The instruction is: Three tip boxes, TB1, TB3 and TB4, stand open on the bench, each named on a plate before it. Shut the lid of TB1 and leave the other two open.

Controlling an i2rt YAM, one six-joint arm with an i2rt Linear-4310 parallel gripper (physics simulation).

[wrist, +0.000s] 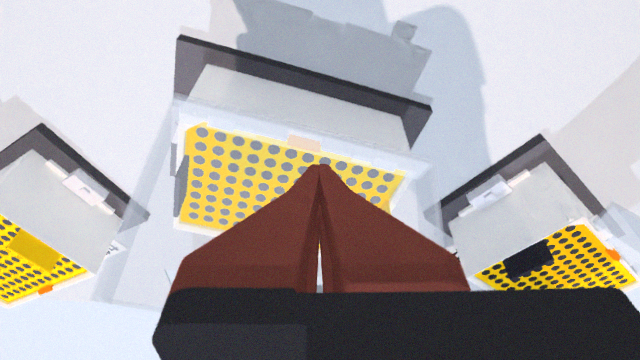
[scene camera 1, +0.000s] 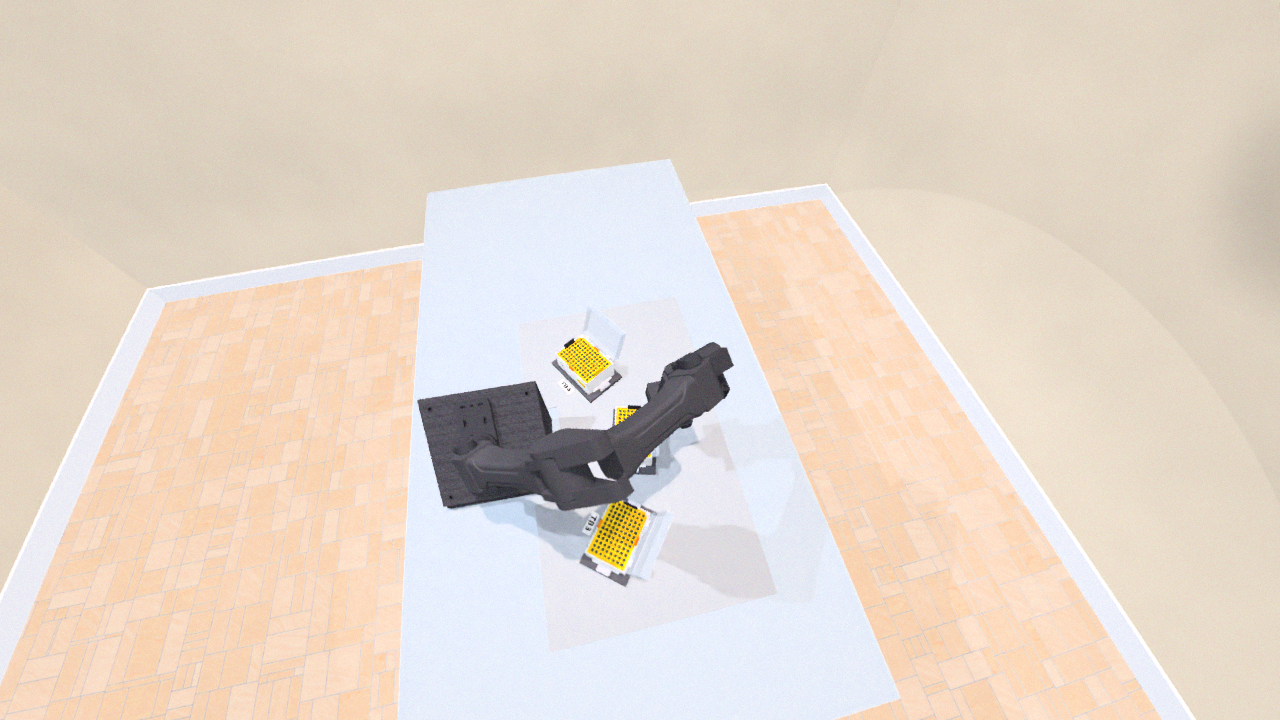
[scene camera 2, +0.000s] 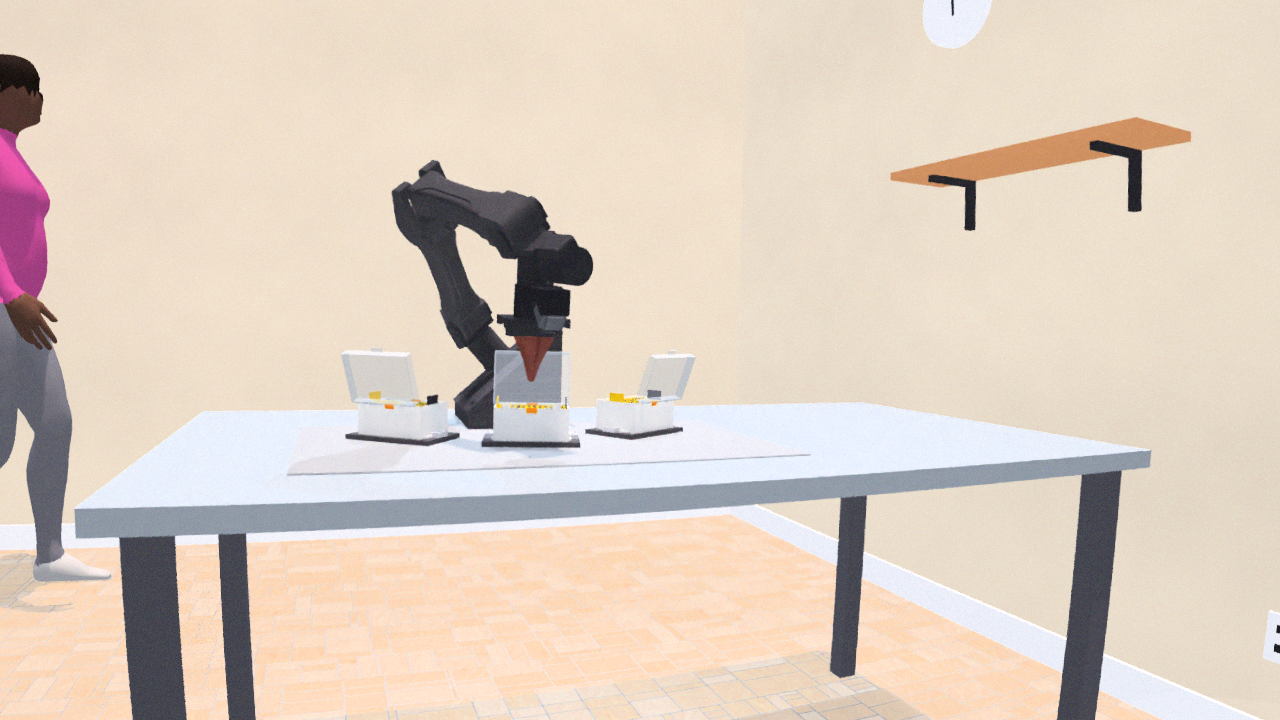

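Observation:
The middle box stands open, its clear lid upright; its name plate is hidden. By the other plates it seems to be TB1. TB3 stands open, at the left in scene camera 2 and the right in the wrist view. The third box is also open; its small plate seems to read TB4. My gripper is shut and empty, its tips pointing down at the middle lid, seemingly on its outer side. Contact cannot be told.
The boxes stand on a pale mat on the table. My arm reaches over the middle box from its base. A person stands at the far left in scene camera 2.

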